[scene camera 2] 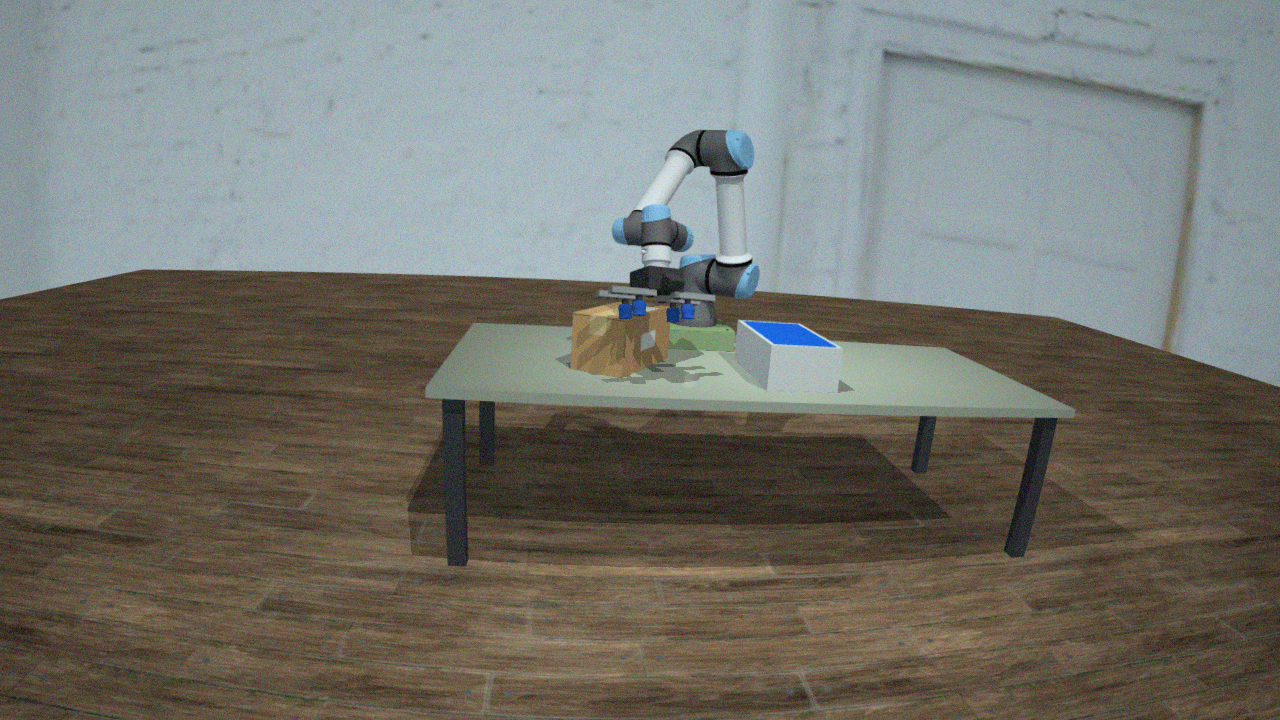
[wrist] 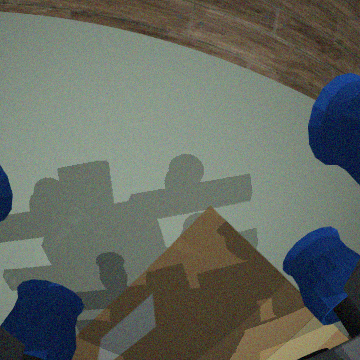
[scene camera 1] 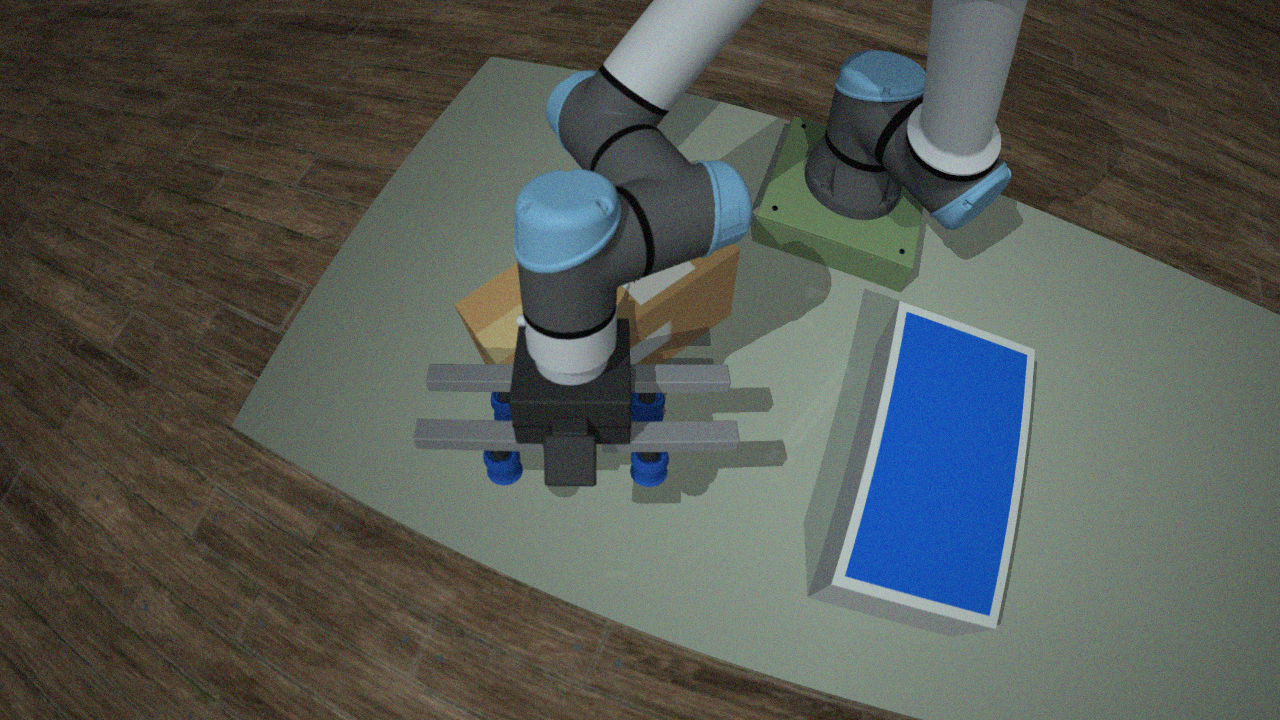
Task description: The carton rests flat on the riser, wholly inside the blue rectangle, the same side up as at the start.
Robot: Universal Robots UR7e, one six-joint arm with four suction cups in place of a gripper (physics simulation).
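Places are measured from the arm's base along level axes (x ahead, y left, z up), in metres.
Where they show: end effector, tool point: (scene camera 2: 656, 318) (wrist: 172, 233); arm's base, origin of the base link: (scene camera 2: 693, 323) (scene camera 1: 852, 181).
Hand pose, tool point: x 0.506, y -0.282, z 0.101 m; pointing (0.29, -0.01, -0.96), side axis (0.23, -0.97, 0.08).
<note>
Things, the pixels of their centre, and the offset from my tool point.
- brown carton, body centre: (scene camera 1: 602, 309) (scene camera 2: 623, 336) 0.089 m down, 0.205 m back, 0.031 m right
- white riser, body centre: (scene camera 1: 932, 471) (scene camera 2: 785, 354) 0.105 m down, 0.072 m back, 0.408 m left
- blue rectangle, body centre: (scene camera 1: 950, 455) (scene camera 2: 787, 333) 0.045 m down, 0.072 m back, 0.408 m left
The brown carton (scene camera 1: 689, 308) (scene camera 2: 604, 344) (wrist: 200, 280) sits on the table left of the riser, turned at an angle and partly hidden by the arm and gripper in scene camera 1. My suction gripper (scene camera 1: 575, 436) (scene camera 2: 656, 311) is open, with nothing on its four blue cups. It hangs low, cups near the height of the carton's top, and is offset toward the table's front edge. Whether any cup touches the carton is not clear. The white riser (scene camera 1: 895, 608) (scene camera 2: 805, 368) stands to the right, with the blue rectangle (scene camera 1: 948, 447) (scene camera 2: 789, 334) on its top.
The green base plate (scene camera 1: 832, 237) (scene camera 2: 702, 337) carries the arm behind and between the carton and the riser. The pale green table (scene camera 1: 393, 483) (scene camera 2: 537, 394) (wrist: 150, 100) ends close to the left and in front of the gripper. Gripper shadows fall on the table and carton.
</note>
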